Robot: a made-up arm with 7 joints. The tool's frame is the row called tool.
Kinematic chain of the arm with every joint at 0, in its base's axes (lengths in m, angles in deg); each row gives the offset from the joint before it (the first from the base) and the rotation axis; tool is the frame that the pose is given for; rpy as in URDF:
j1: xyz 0 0 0.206 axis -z
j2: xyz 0 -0.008 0.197 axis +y
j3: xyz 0 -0.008 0.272 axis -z
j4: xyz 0 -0.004 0.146 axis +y
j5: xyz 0 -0.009 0.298 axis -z
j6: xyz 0 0 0.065 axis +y
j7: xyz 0 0 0.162 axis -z
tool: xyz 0 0 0 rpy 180 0 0
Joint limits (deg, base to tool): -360..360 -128.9..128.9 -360..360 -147.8..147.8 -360..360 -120.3..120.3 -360..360
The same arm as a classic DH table. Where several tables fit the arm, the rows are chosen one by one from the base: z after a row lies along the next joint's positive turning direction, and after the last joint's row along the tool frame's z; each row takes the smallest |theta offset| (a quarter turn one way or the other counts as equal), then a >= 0, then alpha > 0; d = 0 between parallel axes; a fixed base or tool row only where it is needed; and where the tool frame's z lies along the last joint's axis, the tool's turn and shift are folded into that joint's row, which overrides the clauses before.
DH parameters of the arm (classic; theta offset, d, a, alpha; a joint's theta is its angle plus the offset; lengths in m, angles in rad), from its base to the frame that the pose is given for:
base (fixed): 0 0 0 3.1416
j1: 0 -0.403 0 1.5708
j2: 0 -0.016 0 -1.5708
j3: 0 -0.418 0 1.5708
j4: 0 -0.013 0 -1.5708
j5: 0 -0.363 0 1.5708
j6: 0 0 0 -1.5708
j7: 0 -0.162 0 0
Joint limits (rad, base to tool): -6.2832..6.2832 -2.2497..2.2497 -6.2832..6.2832 -2.5796..2.5796 -6.2832..6.2832 -2.0996..2.0996 -6.2832..6.2832

